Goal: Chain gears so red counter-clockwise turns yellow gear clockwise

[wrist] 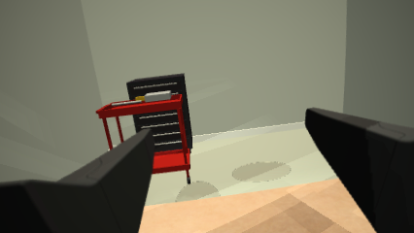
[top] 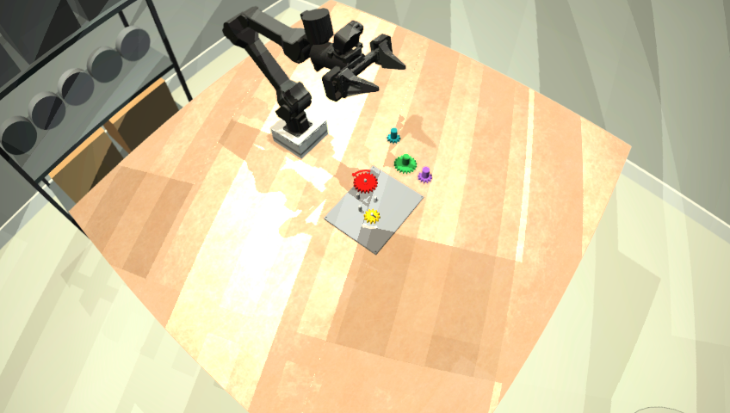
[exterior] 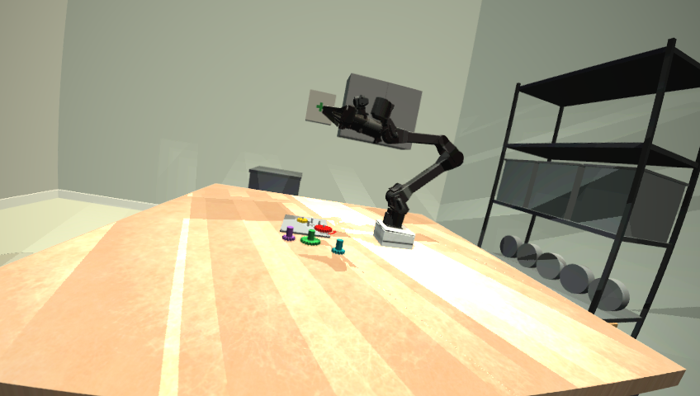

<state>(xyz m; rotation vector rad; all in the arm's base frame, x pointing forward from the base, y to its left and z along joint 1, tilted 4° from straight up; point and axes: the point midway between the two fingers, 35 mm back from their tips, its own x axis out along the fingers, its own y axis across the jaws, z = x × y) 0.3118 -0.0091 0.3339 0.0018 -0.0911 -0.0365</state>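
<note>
My gripper tip is 41 cm above the teal gear, 17 cm to the right of it and 11 cm past it. The rest, counted from my gripper tip: red gear (41 cm below, 7 cm behind, 1 cm to the right); then yellow gear (40 cm below, 8 cm to the right, 1 cm ahead); then grey board (41 cm below, 5 cm to the right, 1 cm behind).
</note>
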